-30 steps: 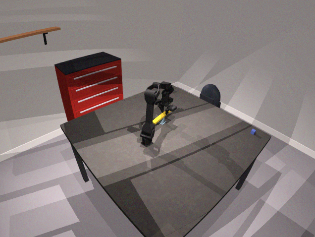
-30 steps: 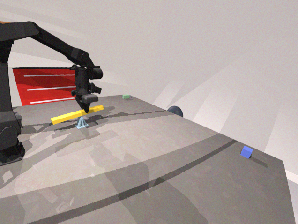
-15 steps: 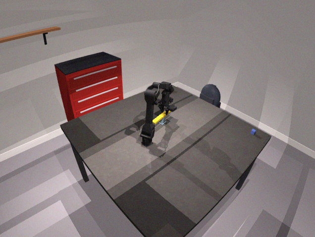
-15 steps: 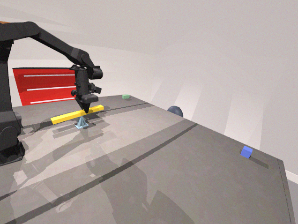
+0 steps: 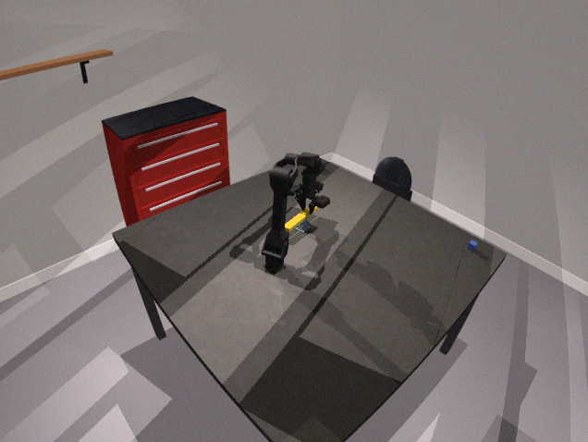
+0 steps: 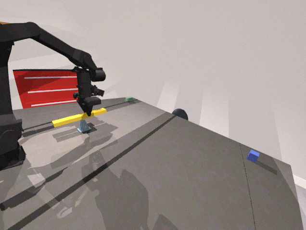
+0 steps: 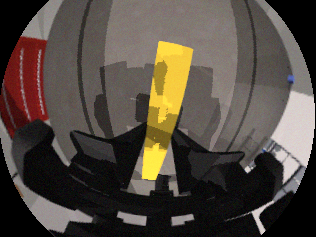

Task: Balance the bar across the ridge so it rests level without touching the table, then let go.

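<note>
The yellow bar lies 30 mm behind my gripper tip and 10 mm to the right of it. From my gripper tip the other things lie so: small green block: 460 mm ahead, 380 mm to the left, 50 mm below; small blue cube: 620 mm to the right, 460 mm ahead, 50 mm below.
</note>
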